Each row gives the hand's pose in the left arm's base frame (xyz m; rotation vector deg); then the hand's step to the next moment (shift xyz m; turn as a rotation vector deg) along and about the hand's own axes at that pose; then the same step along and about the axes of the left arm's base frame.
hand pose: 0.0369 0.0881 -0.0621 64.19 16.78 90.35
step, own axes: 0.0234 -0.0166 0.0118 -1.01 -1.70 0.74
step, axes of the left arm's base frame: 0.0213 0.0217 0.0062 1.57 -0.56 -1.30
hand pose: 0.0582 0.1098 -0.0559 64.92 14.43 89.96
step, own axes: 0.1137 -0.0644 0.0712 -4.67 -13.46 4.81
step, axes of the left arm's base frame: 0.1058 0.0908 0.0520 11.90 -1.16 -9.12
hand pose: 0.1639 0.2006 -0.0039 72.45 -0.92 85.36
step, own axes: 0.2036 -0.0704 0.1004 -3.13 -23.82 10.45
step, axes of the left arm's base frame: 0.1586 0.1077 0.1405 23.39 0.36 -11.80
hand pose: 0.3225 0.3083 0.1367 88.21 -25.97 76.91
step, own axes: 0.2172 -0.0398 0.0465 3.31 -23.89 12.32
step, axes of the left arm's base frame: 0.1238 0.0466 0.1828 26.43 0.85 -5.85
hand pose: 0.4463 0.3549 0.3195 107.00 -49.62 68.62
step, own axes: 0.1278 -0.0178 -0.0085 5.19 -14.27 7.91
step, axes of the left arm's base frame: 0.0542 -0.0025 0.1174 17.10 -0.43 -0.66
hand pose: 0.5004 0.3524 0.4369 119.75 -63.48 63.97
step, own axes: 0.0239 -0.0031 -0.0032 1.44 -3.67 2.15
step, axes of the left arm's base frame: 0.0090 -0.0060 0.0218 4.48 -0.24 -0.14
